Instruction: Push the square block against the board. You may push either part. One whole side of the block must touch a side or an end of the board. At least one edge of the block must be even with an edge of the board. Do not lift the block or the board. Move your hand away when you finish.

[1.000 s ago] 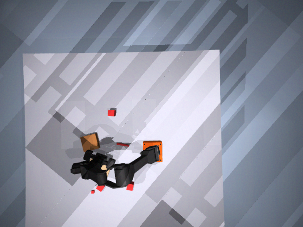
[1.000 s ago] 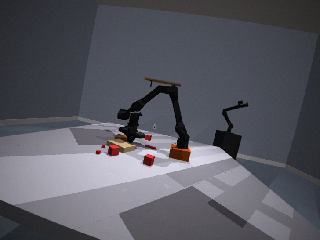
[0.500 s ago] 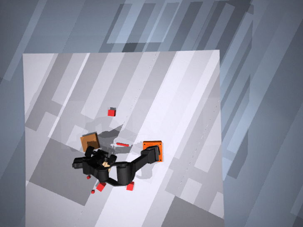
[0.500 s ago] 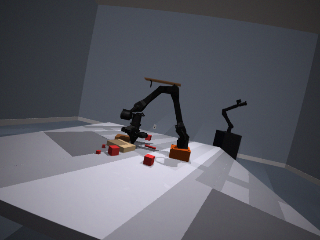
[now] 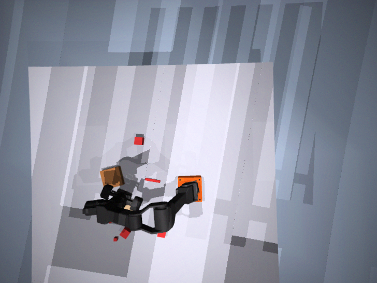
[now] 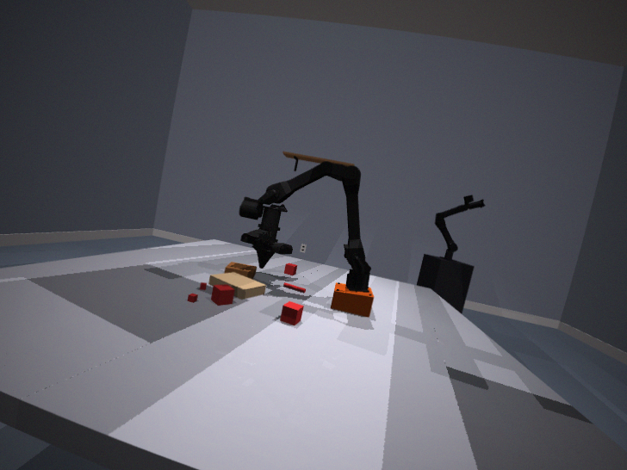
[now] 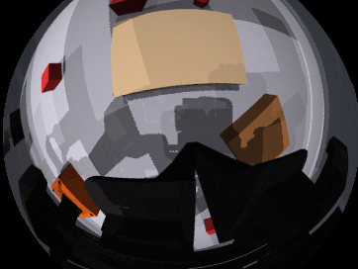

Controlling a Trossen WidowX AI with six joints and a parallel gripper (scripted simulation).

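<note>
Now: the brown square block 9 cm to the right of my gripper tip, 8 cm ahead of it and 4 cm below it. From my gripper tip the other things lie so: tan board 8 cm to the left, 5 cm ahead, 4 cm below; flat red piece 12 cm behind, 5 cm below, 2 cm to the right.
</note>
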